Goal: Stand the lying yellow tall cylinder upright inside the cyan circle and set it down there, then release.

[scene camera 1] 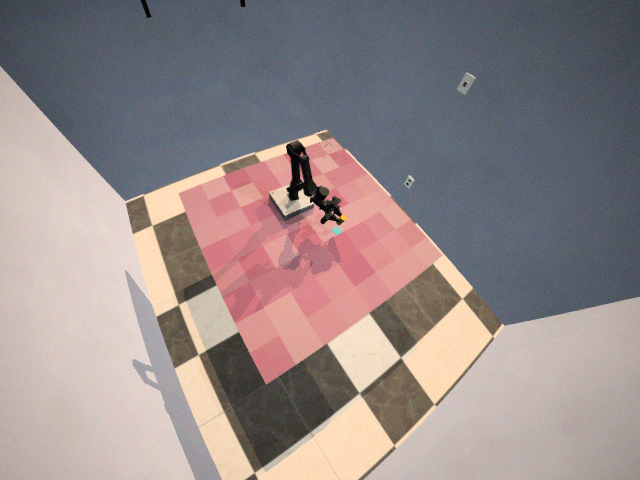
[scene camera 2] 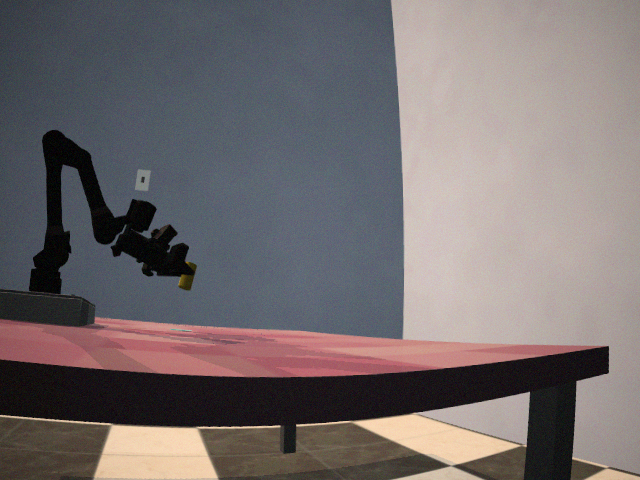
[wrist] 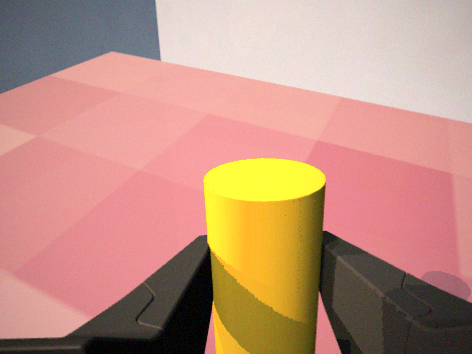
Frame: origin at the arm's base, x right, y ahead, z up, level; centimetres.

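Where they show: gripper, fingertip midpoint: (scene camera 1: 342,220) (scene camera 2: 190,274) (wrist: 262,246); arm's base, link origin: (scene camera 1: 293,196) (scene camera 2: 43,297).
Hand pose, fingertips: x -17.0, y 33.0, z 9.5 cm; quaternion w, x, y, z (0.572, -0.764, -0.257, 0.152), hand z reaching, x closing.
Note:
Each offset is from my fingertips to the top centre of the thing. "spot": to the spot under its first point. Level surfaces: height alone.
The yellow tall cylinder @[dy -0.6, dx +0.5, dz +3.1 cm] (scene camera 1: 342,218) (scene camera 2: 187,276) (wrist: 265,240) is held in the air above the table, close to upright with a slight tilt in the scene camera 2 view. My gripper (scene camera 1: 338,220) (scene camera 2: 189,270) (wrist: 262,246) is shut on it, one finger on each side; the cylinder's lower end is cut off in the wrist view. The cyan circle @[spot: dy -1.7, dx -0.6, dz -14.5 cm] (scene camera 1: 337,230) (scene camera 2: 181,330) lies flat on the table, below the held cylinder in the scene camera 2 view. The circle does not show in the wrist view.
The pink patchwork table top @[dz -14.6 cm] (scene camera 1: 320,299) (scene camera 2: 330,356) (wrist: 250,130) carries the arm's grey base box (scene camera 1: 290,205) (scene camera 2: 46,308). The arm's shadow falls on the table. A blue-grey wall and a pale wall stand beyond the table edges.

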